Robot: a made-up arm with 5 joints.
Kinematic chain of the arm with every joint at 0, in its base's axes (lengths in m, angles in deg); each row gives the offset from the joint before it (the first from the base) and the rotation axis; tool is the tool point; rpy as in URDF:
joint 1: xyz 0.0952 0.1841 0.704 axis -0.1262 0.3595 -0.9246
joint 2: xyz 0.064 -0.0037 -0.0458 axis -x
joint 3: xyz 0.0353 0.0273 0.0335 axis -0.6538 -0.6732 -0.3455
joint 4: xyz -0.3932 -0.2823 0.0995 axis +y
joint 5: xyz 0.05 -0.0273 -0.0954 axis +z
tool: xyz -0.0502 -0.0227 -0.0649 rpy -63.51 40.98 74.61
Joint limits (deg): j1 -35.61..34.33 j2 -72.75..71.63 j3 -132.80..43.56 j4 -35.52..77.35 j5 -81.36..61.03
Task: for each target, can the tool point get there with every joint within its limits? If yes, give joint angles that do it. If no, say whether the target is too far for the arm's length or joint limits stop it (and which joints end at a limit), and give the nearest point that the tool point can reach.
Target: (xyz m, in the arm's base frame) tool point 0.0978 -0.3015 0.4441
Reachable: yes | joints -16.07 -17.35 -95.52 41.13 -18.63
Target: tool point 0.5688 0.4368 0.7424
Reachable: no: joint limits stop it (at a limit: joint 1, joint 4, joint 5) | nearest point 0.2296 -0.0071 0.4354 | short by 0.637 m
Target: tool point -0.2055 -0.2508 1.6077
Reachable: no: too far | nearest point -0.0664 -0.0661 1.1840 | short by 0.483 m
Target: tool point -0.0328 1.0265 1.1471
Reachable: no: too far | nearest point -0.1606 0.4237 1.0749 | short by 0.620 m
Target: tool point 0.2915 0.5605 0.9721
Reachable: no: joint limits stop it (at a limit: joint 1, joint 2, joint 4) | nearest point -0.0605 0.3571 1.1453 | short by 0.442 m
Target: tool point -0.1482 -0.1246 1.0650
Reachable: yes | joints -10.81 53.39 -52.79 65.80 41.05
